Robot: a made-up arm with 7 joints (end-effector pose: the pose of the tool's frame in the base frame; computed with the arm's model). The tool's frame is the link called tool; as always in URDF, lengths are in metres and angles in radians. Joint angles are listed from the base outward.
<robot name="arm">
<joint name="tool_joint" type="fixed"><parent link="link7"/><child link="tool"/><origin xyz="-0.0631 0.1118 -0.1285"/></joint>
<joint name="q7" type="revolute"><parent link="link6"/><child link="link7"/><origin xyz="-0.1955 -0.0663 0.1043"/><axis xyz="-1 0 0"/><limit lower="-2.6" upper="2.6"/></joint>
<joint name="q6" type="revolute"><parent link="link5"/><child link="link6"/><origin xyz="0.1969 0.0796 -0.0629"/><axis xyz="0 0 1"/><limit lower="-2.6" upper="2.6"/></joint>
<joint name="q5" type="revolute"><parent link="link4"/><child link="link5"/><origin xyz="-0.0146 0.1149 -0.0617"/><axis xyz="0 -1 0"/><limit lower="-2.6" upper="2.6"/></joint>
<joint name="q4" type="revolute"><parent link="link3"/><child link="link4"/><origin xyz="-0.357 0.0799 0.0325"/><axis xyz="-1 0 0"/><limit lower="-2.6" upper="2.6"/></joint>
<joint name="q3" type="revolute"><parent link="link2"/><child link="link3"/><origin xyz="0.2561 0.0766 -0.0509"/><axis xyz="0 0 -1"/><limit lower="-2.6" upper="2.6"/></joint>
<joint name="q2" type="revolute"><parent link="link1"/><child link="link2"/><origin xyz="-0.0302 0.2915 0.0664"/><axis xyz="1 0 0"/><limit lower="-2.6" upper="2.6"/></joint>
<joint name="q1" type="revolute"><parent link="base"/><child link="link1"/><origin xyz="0 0 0.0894"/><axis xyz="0 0 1"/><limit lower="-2.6" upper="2.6"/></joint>
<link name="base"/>
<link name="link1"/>
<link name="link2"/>
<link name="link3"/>
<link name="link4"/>
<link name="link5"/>
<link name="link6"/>
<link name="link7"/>
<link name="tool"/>
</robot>
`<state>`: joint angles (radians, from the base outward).
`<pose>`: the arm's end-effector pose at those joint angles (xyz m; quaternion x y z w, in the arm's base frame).
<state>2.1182 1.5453 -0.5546 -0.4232 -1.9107 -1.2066 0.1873</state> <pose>0.0317 -0.5607 0.4246 -0.3758 0.1552 0.9136 0.0008</pose>
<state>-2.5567 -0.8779 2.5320 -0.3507 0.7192 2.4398 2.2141</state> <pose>0.0334 -0.6000 0.4362 0.0738 -0.9449 -0.3121 0.0658</pose>
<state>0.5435 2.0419 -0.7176 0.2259 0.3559 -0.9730 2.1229</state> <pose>-0.5544 0.1957 0.2250 -0.0329 0.1872 0.1431 0.9713</pose>
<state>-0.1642 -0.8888 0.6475 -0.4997 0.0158 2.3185 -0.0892</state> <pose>0.3082 0.2476 -0.0881 -0.2300 0.1382 0.6970 0.6649</pose>
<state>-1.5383 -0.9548 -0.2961 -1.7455 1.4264 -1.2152 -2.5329</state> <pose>0.5479 0.3470 0.4419 -0.0018 0.9351 -0.2636 0.2370</pose>
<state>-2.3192 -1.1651 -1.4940 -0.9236 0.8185 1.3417 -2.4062</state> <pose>-0.0702 -0.4006 0.4774 0.9773 -0.1502 0.0674 0.1335</pose>
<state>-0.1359 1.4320 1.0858 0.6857 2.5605 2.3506 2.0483</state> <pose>0.2112 0.3477 1.1312 0.8740 0.3932 -0.1698 0.2294</pose>
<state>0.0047 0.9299 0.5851 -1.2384 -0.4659 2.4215 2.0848</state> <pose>0.5593 0.4567 0.4941 -0.0137 -0.7444 -0.5035 0.4383</pose>
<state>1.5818 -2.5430 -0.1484 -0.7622 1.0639 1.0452 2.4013</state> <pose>-0.4166 -0.0439 0.2077 -0.0029 0.7664 0.1567 0.6229</pose>
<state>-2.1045 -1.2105 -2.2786 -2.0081 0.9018 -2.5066 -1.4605</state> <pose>0.0409 -0.7771 0.0240 0.3836 -0.1715 0.8010 0.4265</pose>
